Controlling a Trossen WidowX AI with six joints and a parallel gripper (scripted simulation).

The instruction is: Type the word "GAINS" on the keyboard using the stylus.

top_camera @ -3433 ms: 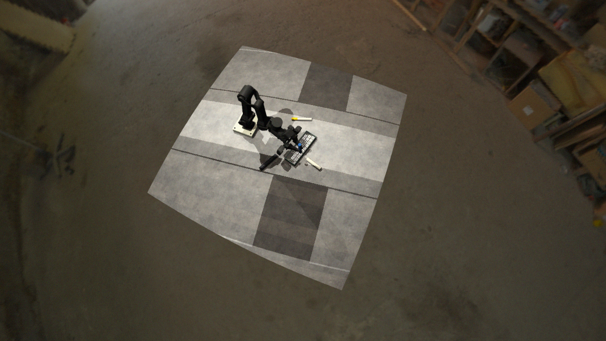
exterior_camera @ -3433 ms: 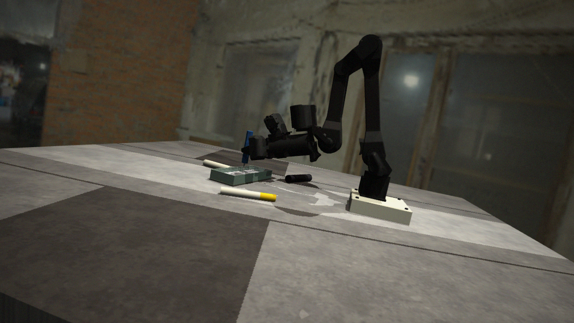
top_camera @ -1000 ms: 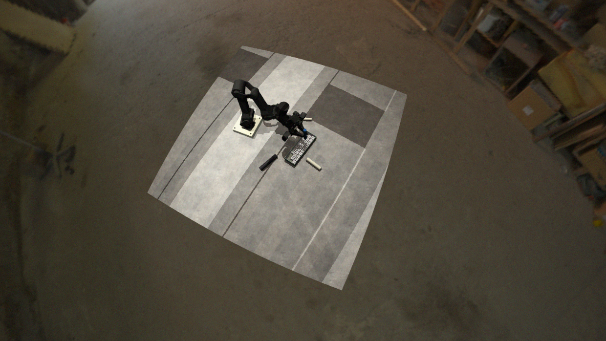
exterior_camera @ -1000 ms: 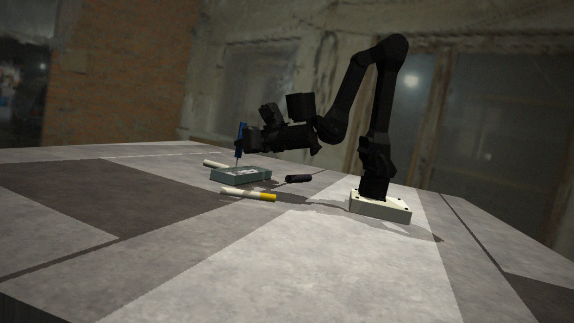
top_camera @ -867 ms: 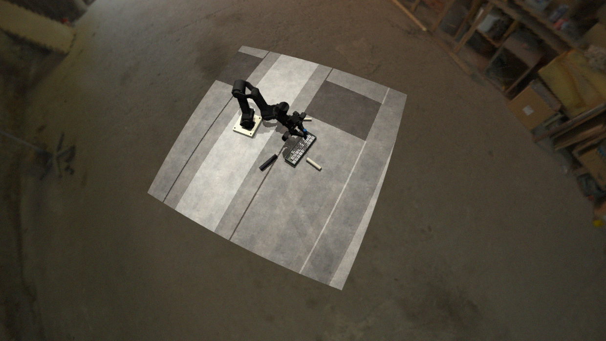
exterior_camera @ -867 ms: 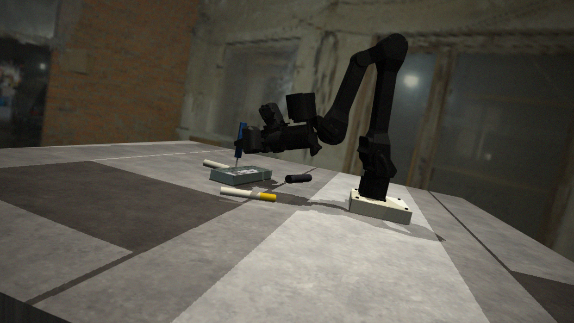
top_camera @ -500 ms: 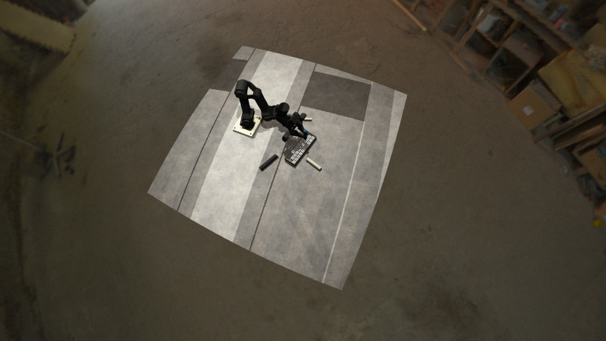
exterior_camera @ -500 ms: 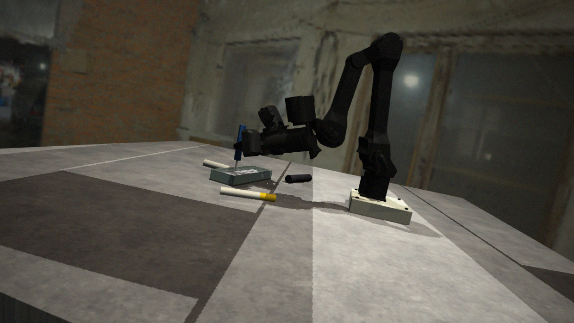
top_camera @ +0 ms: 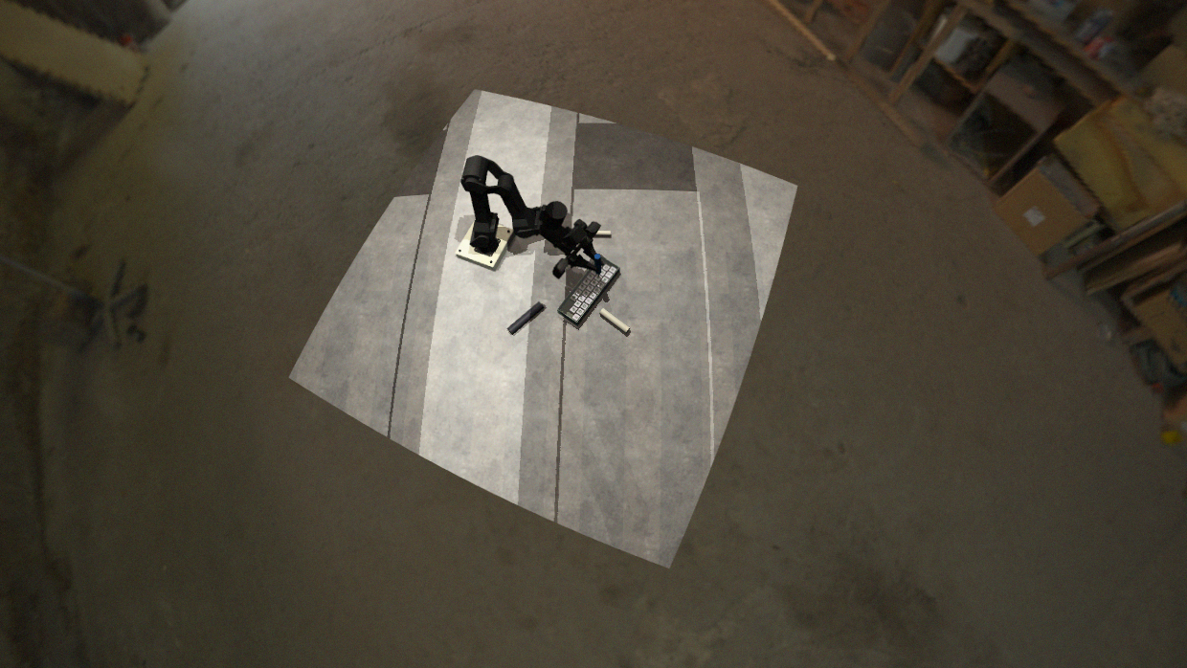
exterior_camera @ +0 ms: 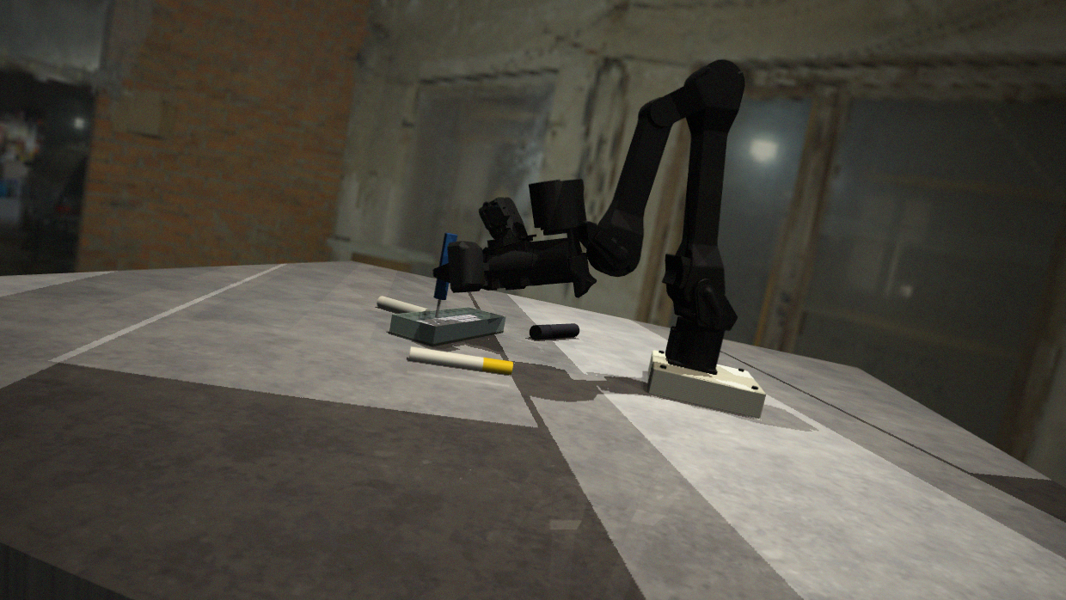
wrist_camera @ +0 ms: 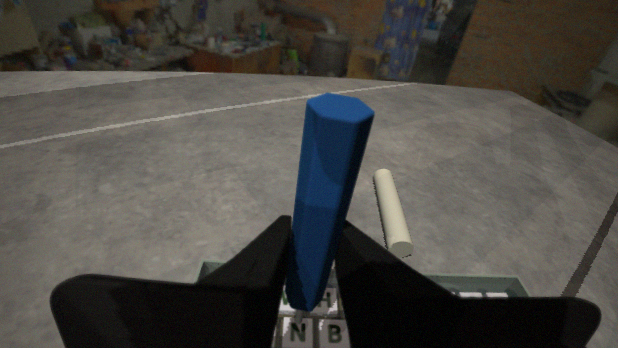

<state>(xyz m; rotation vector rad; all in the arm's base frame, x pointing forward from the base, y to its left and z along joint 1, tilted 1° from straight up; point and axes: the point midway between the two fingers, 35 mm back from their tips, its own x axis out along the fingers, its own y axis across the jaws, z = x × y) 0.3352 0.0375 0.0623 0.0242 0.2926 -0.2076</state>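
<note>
Now: gripper tip 10 mm past the stylus tip and 50 mm above it. The rest, counted from my gripper tip: black cylinder: 150 mm behind, 190 mm to the right, 80 mm below; cream cylinder: 80 mm ahead, 100 mm to the right, 80 mm below; blue stylus: 10 mm behind, 20 mm below.
</note>
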